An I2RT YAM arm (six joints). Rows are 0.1 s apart.
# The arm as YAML. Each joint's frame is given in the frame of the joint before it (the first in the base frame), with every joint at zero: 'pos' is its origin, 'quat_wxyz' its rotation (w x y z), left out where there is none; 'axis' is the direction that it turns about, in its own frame. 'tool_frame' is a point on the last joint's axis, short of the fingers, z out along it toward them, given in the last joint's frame.
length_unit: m
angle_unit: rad
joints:
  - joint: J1
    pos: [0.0, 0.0, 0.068]
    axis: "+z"
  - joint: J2
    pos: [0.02, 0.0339, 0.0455]
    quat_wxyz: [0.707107, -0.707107, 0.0, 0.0]
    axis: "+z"
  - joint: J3
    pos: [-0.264, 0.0, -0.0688]
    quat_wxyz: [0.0, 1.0, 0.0, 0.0]
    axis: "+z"
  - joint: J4
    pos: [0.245, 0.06, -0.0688]
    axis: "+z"
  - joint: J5
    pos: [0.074, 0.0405, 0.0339]
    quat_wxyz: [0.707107, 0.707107, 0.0, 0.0]
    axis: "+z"
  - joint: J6
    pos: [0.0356, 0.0, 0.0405]
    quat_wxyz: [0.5, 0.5, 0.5, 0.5]
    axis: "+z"
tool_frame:
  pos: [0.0, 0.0, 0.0]
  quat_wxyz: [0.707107, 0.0, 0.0, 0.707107]
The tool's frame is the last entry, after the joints.
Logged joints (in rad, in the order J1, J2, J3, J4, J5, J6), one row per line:
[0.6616 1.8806 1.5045 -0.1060 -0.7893 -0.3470]
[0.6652 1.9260 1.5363 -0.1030 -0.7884 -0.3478]
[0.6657 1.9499 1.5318 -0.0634 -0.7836 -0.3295]
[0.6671 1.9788 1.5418 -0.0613 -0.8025 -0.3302]
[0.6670 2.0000 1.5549 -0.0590 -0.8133 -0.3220]
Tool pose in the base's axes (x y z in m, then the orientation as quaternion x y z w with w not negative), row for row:
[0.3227 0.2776 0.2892 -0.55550 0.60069 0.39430 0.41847]
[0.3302 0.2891 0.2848 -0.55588 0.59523 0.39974 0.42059]
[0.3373 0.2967 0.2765 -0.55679 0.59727 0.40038 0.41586]
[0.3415 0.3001 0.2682 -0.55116 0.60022 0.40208 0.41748]
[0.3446 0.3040 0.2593 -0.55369 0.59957 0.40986 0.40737]
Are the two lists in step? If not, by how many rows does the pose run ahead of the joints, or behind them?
The pose runs 1 row behind the joints: the pose in row i belongs to the joints in row i - 1.
